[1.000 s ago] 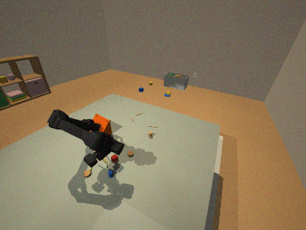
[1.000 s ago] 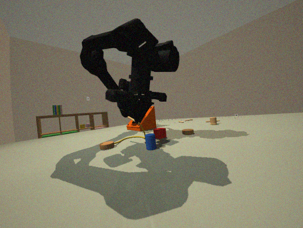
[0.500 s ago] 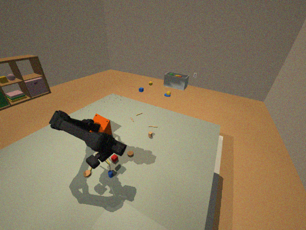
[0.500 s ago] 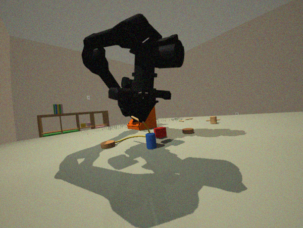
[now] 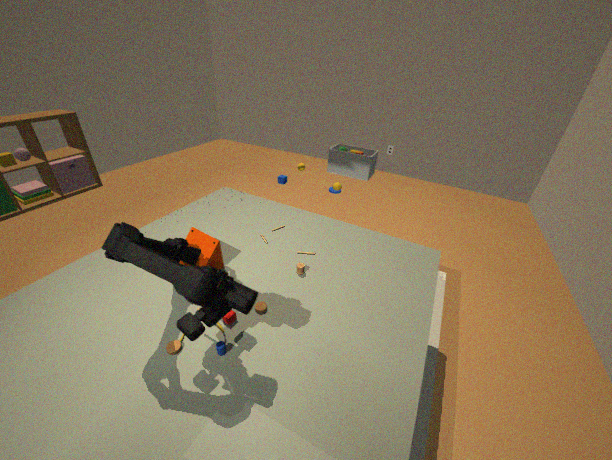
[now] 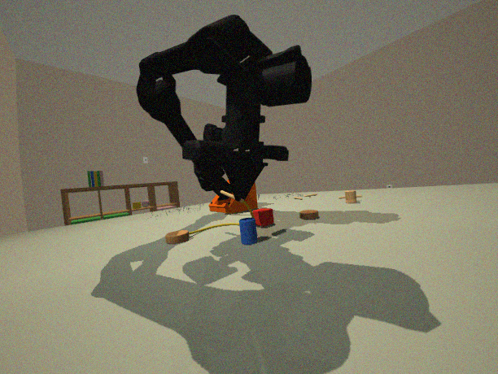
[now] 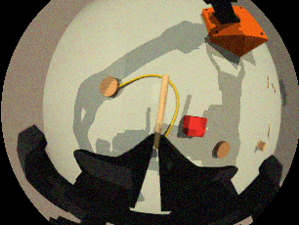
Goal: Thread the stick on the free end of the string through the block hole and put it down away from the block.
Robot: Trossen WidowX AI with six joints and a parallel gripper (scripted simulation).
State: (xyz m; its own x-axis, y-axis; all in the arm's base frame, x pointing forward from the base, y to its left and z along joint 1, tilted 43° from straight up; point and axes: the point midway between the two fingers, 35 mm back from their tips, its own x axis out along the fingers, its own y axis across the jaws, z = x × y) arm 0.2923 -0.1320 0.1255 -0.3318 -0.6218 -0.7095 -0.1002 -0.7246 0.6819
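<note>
My gripper tip is now 5 cm short of the blue cylinder, 4 cm above it and 3 cm to the left of it. Also, from my gripper tip: red block (6 cm to the left, 4 cm below, 1 cm behind); then thin wooden stick (1 cm behind); then small wooden cylinder (37 cm to the left, 8 cm ahead, 4 cm below).
</note>
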